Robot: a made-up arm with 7 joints. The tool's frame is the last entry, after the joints.
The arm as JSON. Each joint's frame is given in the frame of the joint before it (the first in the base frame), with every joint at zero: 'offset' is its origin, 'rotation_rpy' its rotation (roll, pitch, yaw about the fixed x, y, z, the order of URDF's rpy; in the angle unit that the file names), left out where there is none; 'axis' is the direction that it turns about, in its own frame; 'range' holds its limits. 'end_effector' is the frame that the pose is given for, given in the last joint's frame.
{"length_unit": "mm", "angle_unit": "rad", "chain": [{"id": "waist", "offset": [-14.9, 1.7, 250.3], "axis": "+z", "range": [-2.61, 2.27]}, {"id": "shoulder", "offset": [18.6, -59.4, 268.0], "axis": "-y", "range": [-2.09, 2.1]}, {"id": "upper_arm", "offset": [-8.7, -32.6, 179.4], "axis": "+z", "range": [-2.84, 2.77]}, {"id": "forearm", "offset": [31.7, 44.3, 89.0], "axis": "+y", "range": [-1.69, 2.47]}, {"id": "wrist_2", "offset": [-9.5, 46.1, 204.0], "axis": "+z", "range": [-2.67, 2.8]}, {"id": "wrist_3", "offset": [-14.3, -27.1, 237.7], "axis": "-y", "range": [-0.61, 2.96]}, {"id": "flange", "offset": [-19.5, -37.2, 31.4], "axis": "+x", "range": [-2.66, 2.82]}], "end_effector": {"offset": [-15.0, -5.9, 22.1], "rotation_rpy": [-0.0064, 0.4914, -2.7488]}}
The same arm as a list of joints. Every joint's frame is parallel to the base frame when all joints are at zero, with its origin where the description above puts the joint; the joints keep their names.
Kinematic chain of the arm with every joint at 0, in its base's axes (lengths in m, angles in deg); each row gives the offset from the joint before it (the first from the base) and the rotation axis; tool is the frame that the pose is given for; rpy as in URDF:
waist: xyz -0.0149 0.0017 0.2503 axis +z
shoulder: xyz 0.0186 -0.0594 0.268 axis -y
upper_arm: xyz -0.0087 -0.0326 0.1794 axis +z
forearm: xyz 0.0317 0.0443 0.089 axis +y
wrist_2: xyz -0.0095 0.0461 0.204 axis +z
wrist_3: xyz -0.0143 -0.0271 0.2377 axis -y
flange: xyz -0.0195 -0.0372 0.0314 axis +x
tool: xyz -0.015 -0.0059 0.0221 rpy -0.37 28.16 -157.49
Joint limits (deg, base to tool): -149.54..130.06 -119.75..120.32 -162.72..158.71 -96.83..141.52 -152.98..160.43 -34.95..169.6 -152.41..161.57

